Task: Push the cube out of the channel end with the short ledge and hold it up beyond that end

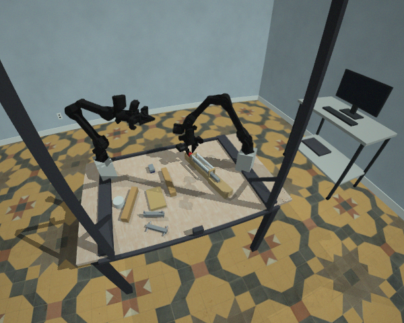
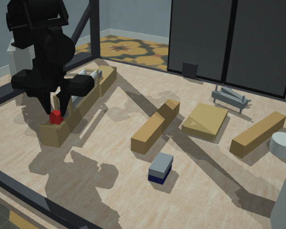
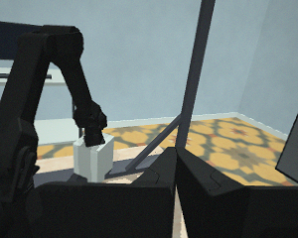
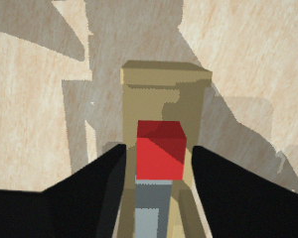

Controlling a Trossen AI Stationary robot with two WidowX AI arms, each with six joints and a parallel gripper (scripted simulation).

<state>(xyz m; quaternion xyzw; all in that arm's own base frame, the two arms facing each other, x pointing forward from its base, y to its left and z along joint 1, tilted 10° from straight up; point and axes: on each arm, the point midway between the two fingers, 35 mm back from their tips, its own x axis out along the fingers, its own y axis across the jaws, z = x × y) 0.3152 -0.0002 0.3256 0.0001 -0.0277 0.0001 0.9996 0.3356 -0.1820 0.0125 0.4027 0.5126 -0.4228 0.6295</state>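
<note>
The red cube is 40 mm below my right hand. From my right hand the other things lie so: flat tan slab (320 mm behind, 220 mm to the left, 90 mm below); then blue box (260 mm to the left, 80 mm below, 80 mm behind); then channel (120 mm behind, 70 mm to the right, 40 mm below).
</note>
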